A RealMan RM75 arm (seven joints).
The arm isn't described. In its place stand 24 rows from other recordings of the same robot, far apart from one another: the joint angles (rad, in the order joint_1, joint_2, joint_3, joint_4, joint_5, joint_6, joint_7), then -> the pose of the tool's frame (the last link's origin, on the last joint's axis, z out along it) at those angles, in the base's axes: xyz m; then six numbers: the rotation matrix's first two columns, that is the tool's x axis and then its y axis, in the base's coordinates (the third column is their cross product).
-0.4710 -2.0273 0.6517 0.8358 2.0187 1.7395 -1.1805 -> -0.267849, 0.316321, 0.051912, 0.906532, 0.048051, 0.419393, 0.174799, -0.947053, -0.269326
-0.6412 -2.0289 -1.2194 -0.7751 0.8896 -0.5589 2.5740 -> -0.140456, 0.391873, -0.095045, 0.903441, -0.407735, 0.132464, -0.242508, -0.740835, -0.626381
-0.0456 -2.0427 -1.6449 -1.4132 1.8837 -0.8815 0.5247 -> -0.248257, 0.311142, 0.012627, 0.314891, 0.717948, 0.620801, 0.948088, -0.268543, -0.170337
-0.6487 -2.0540 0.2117 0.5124 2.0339 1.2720 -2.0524 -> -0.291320, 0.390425, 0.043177, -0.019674, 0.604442, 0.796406, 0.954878, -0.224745, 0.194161
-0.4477 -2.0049 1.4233 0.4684 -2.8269 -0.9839 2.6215 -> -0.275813, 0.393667, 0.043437, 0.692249, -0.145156, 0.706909, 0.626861, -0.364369, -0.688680
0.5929 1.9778 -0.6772 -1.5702 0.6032 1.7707 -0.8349 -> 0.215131, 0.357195, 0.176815, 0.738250, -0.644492, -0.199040, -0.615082, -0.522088, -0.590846
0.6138 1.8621 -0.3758 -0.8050 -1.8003 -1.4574 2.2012 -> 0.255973, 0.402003, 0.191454, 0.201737, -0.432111, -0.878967, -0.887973, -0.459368, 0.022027
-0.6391 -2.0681 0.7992 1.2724 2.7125 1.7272 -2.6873 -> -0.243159, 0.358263, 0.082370, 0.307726, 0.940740, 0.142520, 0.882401, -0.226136, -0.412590
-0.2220 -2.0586 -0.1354 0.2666 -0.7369 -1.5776 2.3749 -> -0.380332, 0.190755, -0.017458, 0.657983, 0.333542, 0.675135, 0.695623, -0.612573, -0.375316
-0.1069 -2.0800 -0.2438 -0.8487 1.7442 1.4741 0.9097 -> -0.245046, 0.208845, -0.073852, 0.895671, -0.156980, 0.416089, 0.423559, 0.015963, -0.905728
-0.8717 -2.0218 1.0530 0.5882 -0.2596 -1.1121 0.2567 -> -0.274344, 0.416727, -0.005032, 0.283400, 0.955012, 0.087385, 0.749194, -0.163596, -0.641829
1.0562 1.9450 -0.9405 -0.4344 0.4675 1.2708 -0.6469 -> 0.208147, 0.433988, -0.005132, 0.513215, -0.853805, 0.087337, -0.763760, -0.500756, -0.407325
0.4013 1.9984 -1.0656 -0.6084 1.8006 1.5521 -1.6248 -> 0.248283, 0.320199, 0.023495, 0.504738, -0.396032, -0.767071, -0.583203, -0.811562, 0.035250
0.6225 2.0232 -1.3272 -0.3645 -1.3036 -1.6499 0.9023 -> 0.194586, 0.307638, -0.044427, 0.720144, 0.025161, -0.693368, -0.015004, -0.998544, -0.051818
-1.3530 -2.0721 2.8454 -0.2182 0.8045 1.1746 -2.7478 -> -0.175429, 0.412868, -0.068427, 0.253731, 0.957346, -0.138236, 0.833817, -0.288916, -0.470401
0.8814 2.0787 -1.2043 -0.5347 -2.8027 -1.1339 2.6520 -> 0.262551, 0.390180, -0.053181, 0.457250, -0.865500, 0.204530, -0.664728, -0.485389, -0.567921
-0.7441 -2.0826 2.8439 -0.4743 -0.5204 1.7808 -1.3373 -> -0.250365, 0.332060, 0.005193, 0.529642, 0.432869, 0.729454, 0.603963, -0.796287, 0.034004
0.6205 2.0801 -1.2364 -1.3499 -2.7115 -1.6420 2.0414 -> 0.199862, 0.360070, 0.030495, 0.848962, -0.324935, 0.416751, -0.186620, -0.922154, -0.338827
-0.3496 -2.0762 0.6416 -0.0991 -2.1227 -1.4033 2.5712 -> -0.349950, 0.263121, -0.027366, 0.448356, 0.087416, 0.889571, 0.870926, -0.266690, -0.412752
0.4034 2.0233 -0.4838 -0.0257 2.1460 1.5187 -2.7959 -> 0.339968, 0.303616, 0.050622, 0.657255, 0.273366, -0.702344, -0.681414, -0.182623, -0.708748
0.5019 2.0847 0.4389 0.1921 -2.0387 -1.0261 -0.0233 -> 0.308164, 0.335384, -0.062609, 0.843306, -0.045692, -0.535488, -0.517642, -0.336966, -0.786448
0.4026 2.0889 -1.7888 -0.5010 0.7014 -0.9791 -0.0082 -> 0.295264, 0.376827, 0.033501, 0.610367, 0.198310, -0.766893, -0.790140, 0.084044, -0.607137
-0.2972 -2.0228 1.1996 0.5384 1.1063 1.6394 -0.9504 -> -0.256799, 0.281239, 0.011898, 0.580893, -0.025810, 0.813570, 0.356164, -0.890678, -0.282559
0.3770 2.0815 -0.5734 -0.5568 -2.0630 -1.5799 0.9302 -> 0.319556, 0.271824, -0.010375, 0.871339, -0.159970, -0.463873, -0.325222, -0.896169, -0.301847
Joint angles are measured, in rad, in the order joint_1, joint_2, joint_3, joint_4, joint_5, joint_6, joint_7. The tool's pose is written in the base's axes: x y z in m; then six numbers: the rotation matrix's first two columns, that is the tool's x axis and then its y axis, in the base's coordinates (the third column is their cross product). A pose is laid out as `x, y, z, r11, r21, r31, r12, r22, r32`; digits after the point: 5 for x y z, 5 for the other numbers.
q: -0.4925, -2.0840, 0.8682, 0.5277, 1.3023, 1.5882, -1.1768
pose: -0.21994, 0.33890, 0.02134, 0.48489, 0.05292, 0.87297, 0.45840, -0.86545, -0.20215
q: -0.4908, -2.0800, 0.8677, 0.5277, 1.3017, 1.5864, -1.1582
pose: -0.22146, 0.33920, 0.02288, 0.49627, 0.03588, 0.86742, 0.45165, -0.86397, -0.22266
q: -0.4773, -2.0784, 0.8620, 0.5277, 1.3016, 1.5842, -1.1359
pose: -0.22696, 0.33692, 0.02439, 0.50576, 0.02082, 0.86242, 0.45618, -0.85496, -0.24688
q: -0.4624, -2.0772, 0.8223, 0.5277, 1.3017, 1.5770, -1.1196
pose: -0.23602, 0.33648, 0.03146, 0.50275, -0.00114, 0.86443, 0.48528, -0.82718, -0.28332
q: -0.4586, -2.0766, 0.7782, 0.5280, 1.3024, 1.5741, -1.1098
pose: -0.24137, 0.33791, 0.03915, 0.49504, -0.02589, 0.86849, 0.50731, -0.80288, -0.31310
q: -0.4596, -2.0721, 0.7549, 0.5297, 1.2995, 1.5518, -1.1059
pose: -0.24579, 0.34202, 0.04519, 0.49886, -0.03838, 0.86583, 0.52881, -0.77803, -0.33917
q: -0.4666, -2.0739, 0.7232, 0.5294, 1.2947, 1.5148, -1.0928
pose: -0.24962, 0.34852, 0.05021, 0.50247, -0.05649, 0.86275, 0.55749, -0.74155, -0.37323
